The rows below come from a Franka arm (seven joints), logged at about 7 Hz.
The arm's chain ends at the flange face. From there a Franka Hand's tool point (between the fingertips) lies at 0.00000 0.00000 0.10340 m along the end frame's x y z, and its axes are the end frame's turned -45 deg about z.
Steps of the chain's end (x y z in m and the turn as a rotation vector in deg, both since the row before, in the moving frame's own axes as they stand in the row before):
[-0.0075, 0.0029, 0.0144, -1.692, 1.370, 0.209]
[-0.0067, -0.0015, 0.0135, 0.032, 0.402, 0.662]
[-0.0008, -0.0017, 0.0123, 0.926, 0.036, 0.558]
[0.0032, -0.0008, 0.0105, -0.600, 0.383, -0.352]
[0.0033, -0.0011, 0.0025, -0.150, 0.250, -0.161]
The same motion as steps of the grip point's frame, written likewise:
[-0.0078, 0.0007, 0.0143, -2.165, -0.228, 0.209]
[-0.0031, -0.0053, 0.0135, -0.262, 0.307, 0.662]
[0.0019, -0.0029, 0.0123, 0.629, 0.680, 0.558]
[0.0026, 0.0030, 0.0105, -0.695, -0.153, -0.352]
[0.0032, 0.0021, 0.0025, -0.283, 0.071, -0.161]

